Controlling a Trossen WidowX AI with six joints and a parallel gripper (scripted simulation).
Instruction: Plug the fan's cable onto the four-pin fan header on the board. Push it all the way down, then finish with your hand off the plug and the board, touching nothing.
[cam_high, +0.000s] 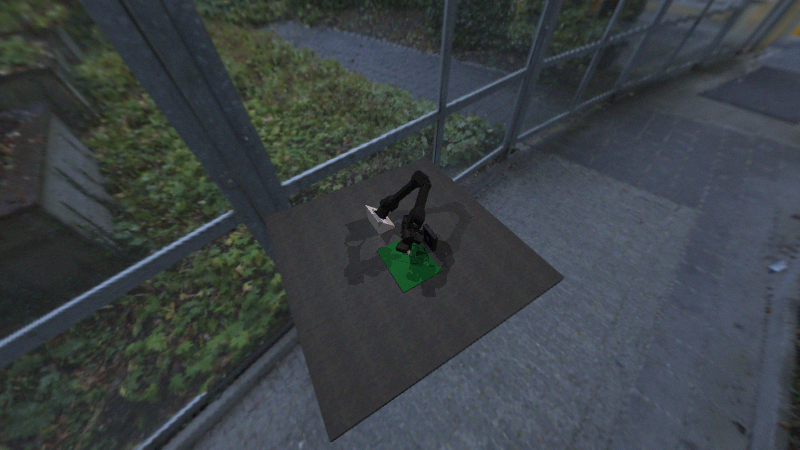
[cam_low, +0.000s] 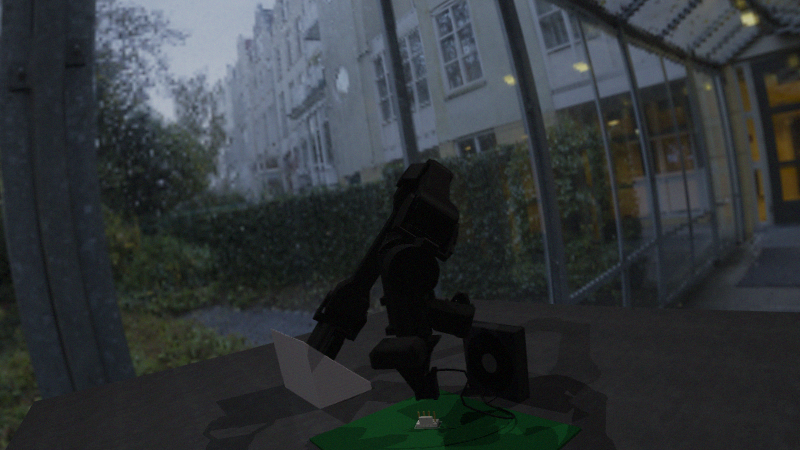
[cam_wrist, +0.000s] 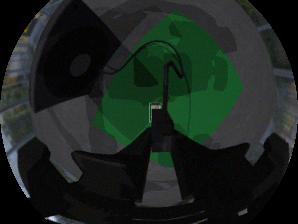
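Right now my gripper tip is 6 cm above the header. The rest, counted from my gripper tip: green board (8 cm below, 4 cm ahead, 3 cm to the right); dark plug (1 cm ahead, 1 cm above); black fan (13 cm to the left, 2 cm ahead).
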